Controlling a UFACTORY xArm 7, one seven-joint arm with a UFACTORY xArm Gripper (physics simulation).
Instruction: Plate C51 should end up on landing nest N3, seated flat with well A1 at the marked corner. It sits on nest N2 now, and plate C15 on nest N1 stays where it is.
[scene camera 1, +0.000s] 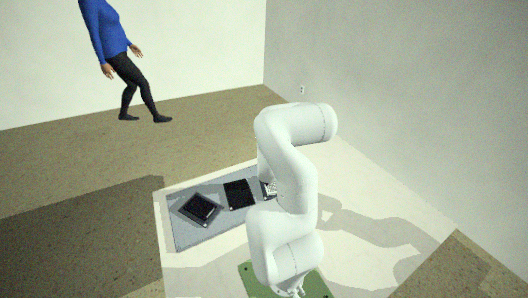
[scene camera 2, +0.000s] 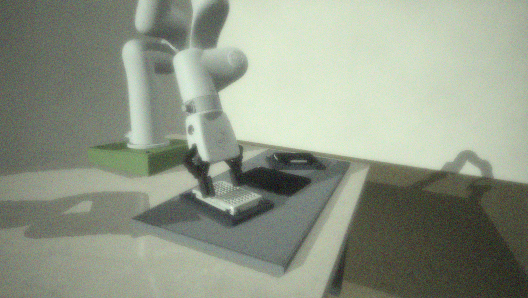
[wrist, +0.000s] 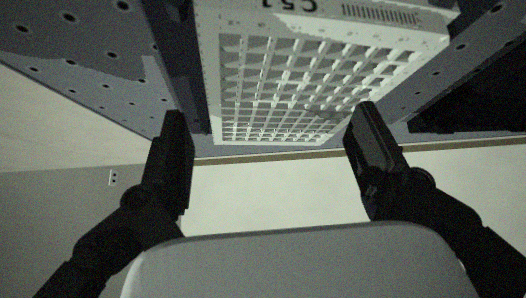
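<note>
Plate C51 (scene camera 1: 271, 188) (scene camera 2: 235, 198) (wrist: 300, 82) is white with a grid of square wells. It lies on its dark nest (scene camera 2: 267, 205) (wrist: 182, 75), nearest in scene camera 2; its label faces the wrist camera. My gripper (scene camera 2: 222, 187) (wrist: 270, 125) is open and empty, its fingers spread wide and low at one end of plate C51, one toward each long side. Their exact height against the plate is unclear. The arm hides the gripper in scene camera 1. A bare black nest (scene camera 1: 239, 194) (scene camera 2: 280, 181) is in the middle. A black plate (scene camera 1: 200, 206) (scene camera 2: 299, 160) sits on the far, turned nest.
The nests stand on a grey perforated board (scene camera 1: 182, 241) (scene camera 2: 285, 240) on the pale table (scene camera 1: 200, 257). The arm's green base block (scene camera 1: 250, 280) (scene camera 2: 145, 160) stands beside the board. A person in blue (scene camera 1: 107, 32) is on the floor beyond the table.
</note>
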